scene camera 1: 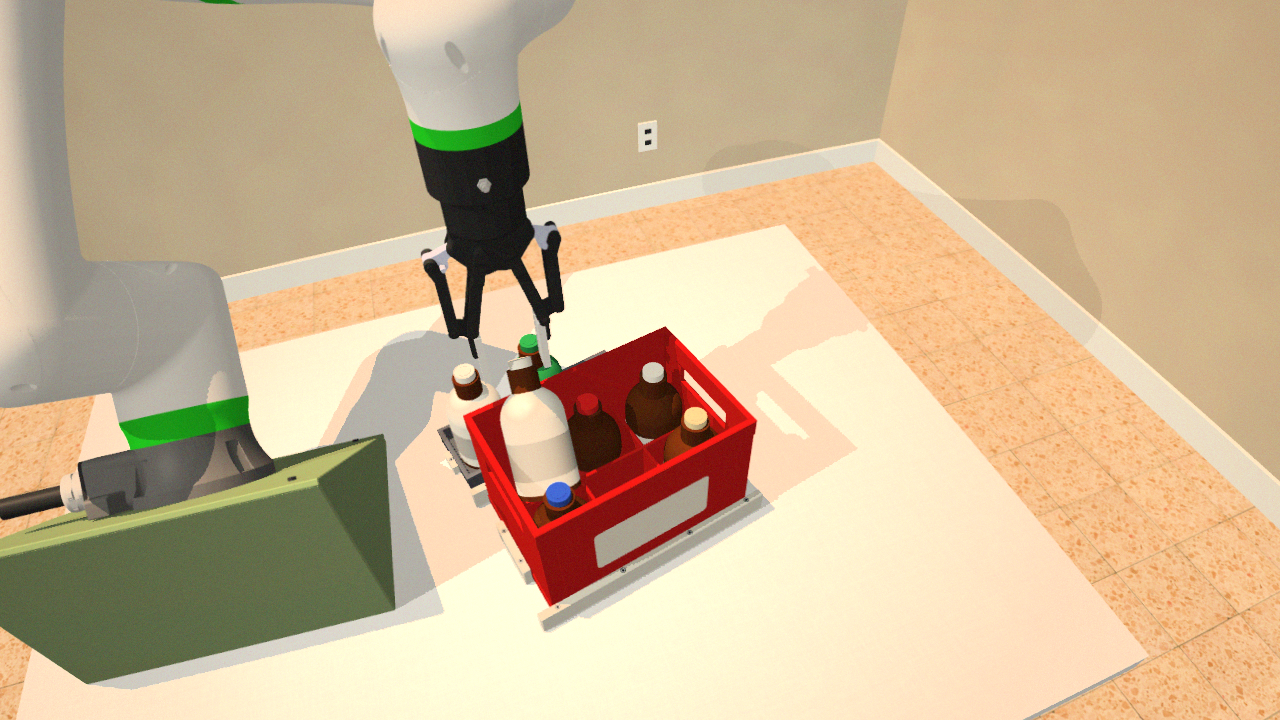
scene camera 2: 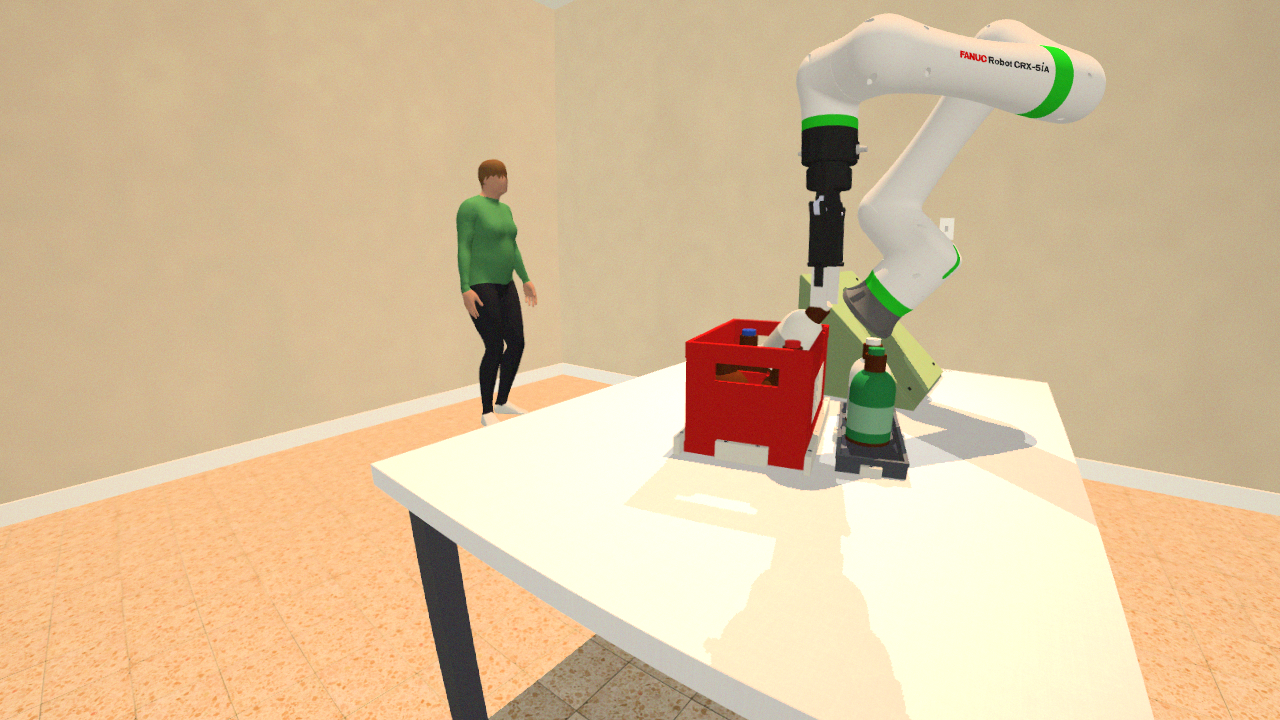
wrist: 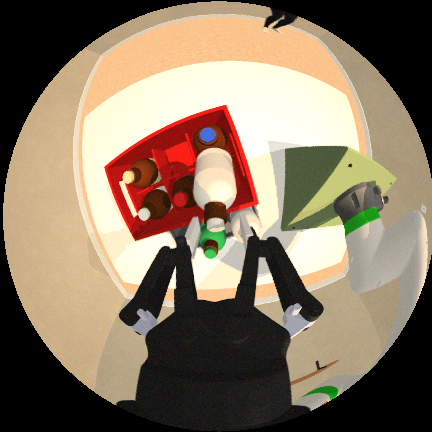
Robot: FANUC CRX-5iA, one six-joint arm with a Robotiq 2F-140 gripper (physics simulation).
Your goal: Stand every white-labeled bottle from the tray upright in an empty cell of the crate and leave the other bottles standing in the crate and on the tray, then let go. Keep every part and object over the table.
I see my gripper, a green bottle, a blue-capped brown bottle and a cream bottle.
My gripper is seen too in scene camera 2 and in the wrist view.
